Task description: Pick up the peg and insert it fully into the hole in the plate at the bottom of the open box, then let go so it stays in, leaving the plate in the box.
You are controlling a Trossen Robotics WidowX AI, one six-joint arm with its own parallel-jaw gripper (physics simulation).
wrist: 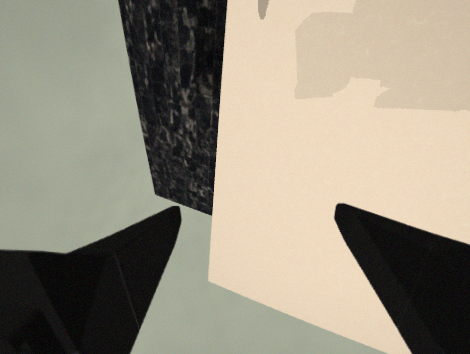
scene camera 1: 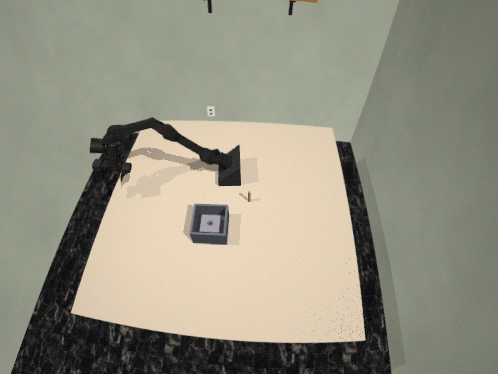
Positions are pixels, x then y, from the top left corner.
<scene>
A blue-grey box shows in scene camera 1 (220, 238); in the wrist view it is out of frame.
</scene>
